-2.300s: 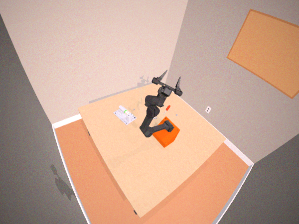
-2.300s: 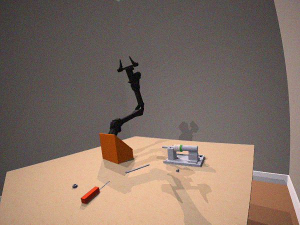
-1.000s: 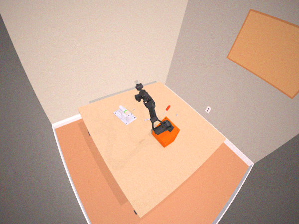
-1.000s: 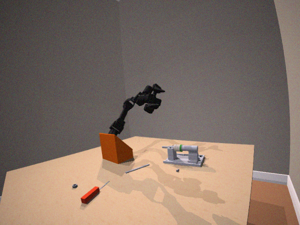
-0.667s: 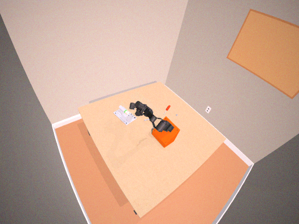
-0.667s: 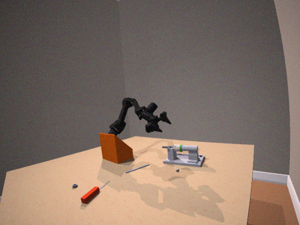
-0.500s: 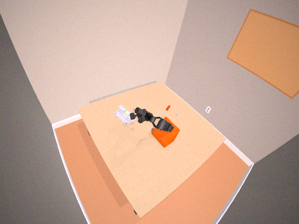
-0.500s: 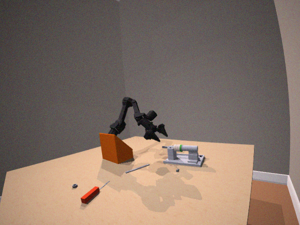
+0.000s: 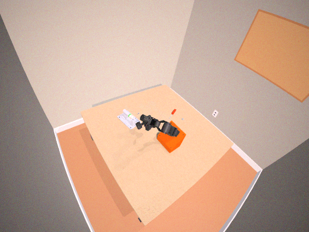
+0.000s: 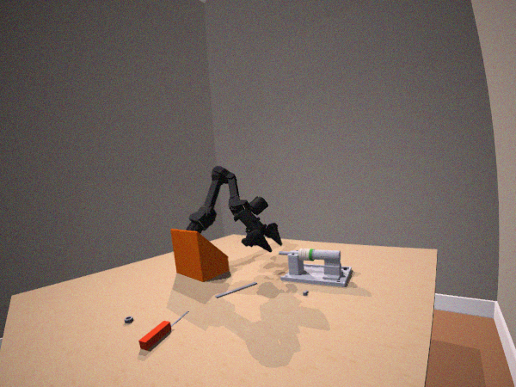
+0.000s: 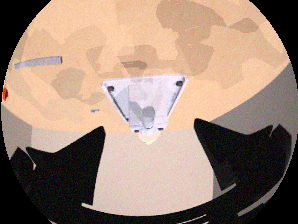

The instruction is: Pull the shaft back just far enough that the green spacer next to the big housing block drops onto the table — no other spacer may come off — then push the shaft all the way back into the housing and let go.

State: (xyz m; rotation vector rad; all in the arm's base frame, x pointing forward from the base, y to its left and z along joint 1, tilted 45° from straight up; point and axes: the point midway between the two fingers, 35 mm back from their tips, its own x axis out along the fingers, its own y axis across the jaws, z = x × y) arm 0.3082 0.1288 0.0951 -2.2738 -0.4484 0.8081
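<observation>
Now: gripper tip 100 mm short of the horizontal shaft, 20 mm above it and 10 mm to the right of it. From my gripper tip the other things lie so: green spacer: 140 mm ahead, 20 mm below, 10 mm to the left; small bolt: 180 mm ahead, 130 mm to the right, 90 mm below; white spacer: 130 mm ahead, 20 mm below, 10 mm to the left.
</observation>
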